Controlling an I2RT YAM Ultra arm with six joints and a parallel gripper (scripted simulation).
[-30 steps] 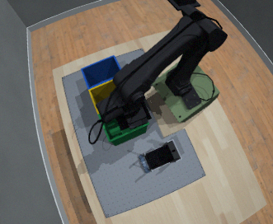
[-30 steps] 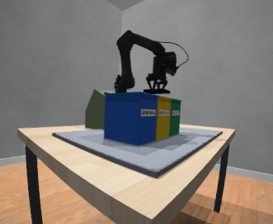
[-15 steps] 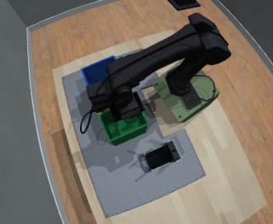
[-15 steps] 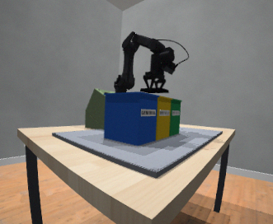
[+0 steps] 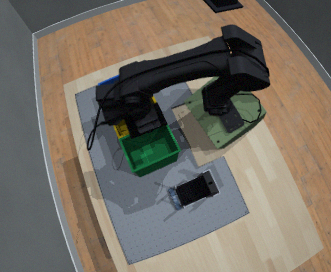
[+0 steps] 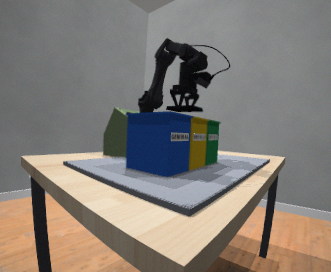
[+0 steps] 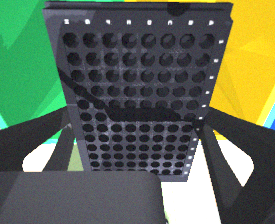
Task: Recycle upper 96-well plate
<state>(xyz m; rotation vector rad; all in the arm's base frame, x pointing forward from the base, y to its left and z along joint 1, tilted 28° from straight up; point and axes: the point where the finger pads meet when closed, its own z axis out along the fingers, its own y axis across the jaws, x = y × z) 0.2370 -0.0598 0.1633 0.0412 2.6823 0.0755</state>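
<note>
The yellow recycle bin lies 20 mm ahead of my hand, 60 mm to the right of it and 140 mm below it. Round my hand: black 96-well plate (right at my hand); then blue bin (20 mm ahead, 190 mm to the right, 140 mm below); then green bin (20 mm ahead, 70 mm to the left, 140 mm below).
</note>
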